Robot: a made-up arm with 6 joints. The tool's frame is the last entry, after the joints.
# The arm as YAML. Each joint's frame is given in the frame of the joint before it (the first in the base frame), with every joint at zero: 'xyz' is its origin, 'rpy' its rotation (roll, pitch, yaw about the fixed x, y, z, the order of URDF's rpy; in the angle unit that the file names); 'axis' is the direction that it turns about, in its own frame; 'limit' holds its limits. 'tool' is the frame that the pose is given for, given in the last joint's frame.
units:
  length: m
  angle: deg
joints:
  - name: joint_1
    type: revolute
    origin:
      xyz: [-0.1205, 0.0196, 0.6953]
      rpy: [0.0, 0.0, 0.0]
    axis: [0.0, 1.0, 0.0]
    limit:
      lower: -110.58
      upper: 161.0
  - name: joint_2
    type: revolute
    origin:
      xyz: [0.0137, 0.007, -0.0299]
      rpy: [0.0, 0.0, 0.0]
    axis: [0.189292, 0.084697, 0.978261]
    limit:
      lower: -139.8
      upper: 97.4
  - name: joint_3
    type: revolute
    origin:
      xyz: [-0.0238, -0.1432, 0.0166]
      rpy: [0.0, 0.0, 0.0]
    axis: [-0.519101, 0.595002, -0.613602]
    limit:
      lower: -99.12
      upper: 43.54
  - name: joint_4
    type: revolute
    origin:
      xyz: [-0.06, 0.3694, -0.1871]
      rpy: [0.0, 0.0, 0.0]
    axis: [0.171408, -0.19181, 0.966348]
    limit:
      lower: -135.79
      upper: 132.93
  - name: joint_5
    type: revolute
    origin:
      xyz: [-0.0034, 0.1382, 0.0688]
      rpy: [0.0, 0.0, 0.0]
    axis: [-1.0, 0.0, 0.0]
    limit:
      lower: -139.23
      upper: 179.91
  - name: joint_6
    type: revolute
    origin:
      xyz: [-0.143, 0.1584, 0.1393]
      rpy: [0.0, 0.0, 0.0]
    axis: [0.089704, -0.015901, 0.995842]
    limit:
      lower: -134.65
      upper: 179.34
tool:
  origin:
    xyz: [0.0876, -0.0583, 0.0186]
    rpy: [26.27, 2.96, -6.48]
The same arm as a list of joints. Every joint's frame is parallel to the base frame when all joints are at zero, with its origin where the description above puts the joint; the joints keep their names.
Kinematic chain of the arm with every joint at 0, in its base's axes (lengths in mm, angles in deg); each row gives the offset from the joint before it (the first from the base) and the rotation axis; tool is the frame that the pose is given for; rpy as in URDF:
joint_1: xyz -120.5 19.6 695.3 axis +y
joint_2: xyz 13.7 7.0 -29.9 axis 0.189292 0.084697 0.978261
joint_3: xyz -23.8 -143.2 16.6 axis -0.519101 0.595002 -0.613602
joint_4: xyz -60.0 369.4 -187.1 axis 0.171408 -0.19181 0.966348
joint_5: xyz -3.4 138.2 68.8 axis -x
joint_6: xyz -143.0 158.4 139.3 axis 0.089704 -0.015901 0.995842
tool: xyz 87.6 -58.3 18.6 rpy 26.27 2.96 -6.48
Joint limits (deg, base to tool): -110.58..161.00 -139.80..97.40 -99.12..43.54 -135.79..132.93 -139.23..179.91 -134.65..179.34

